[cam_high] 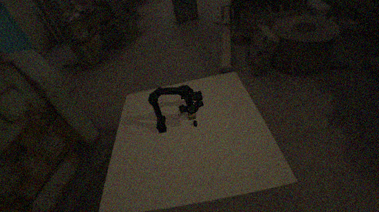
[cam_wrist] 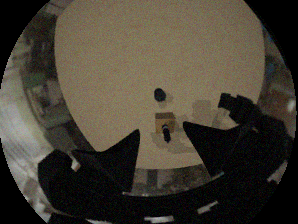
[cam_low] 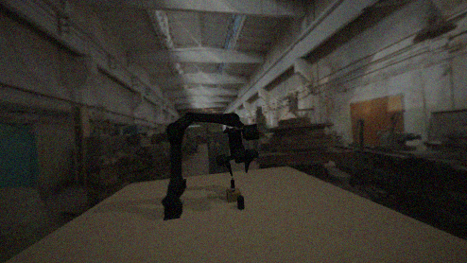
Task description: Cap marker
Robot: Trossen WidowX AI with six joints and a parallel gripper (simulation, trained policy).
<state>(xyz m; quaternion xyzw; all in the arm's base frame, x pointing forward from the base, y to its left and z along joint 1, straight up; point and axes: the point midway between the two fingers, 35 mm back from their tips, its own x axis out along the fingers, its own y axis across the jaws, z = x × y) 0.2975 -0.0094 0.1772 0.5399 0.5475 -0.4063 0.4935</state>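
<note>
Right now my gripper tip is 10 mm past the dark cap, 20 mm to the left of it and 120 mm above it. The rest, counted from my gripper tip: small tan holder block 20 mm behind, 80 mm to the left, 120 mm below; dark marker 20 mm behind, 80 mm to the left, 60 mm below.
</note>
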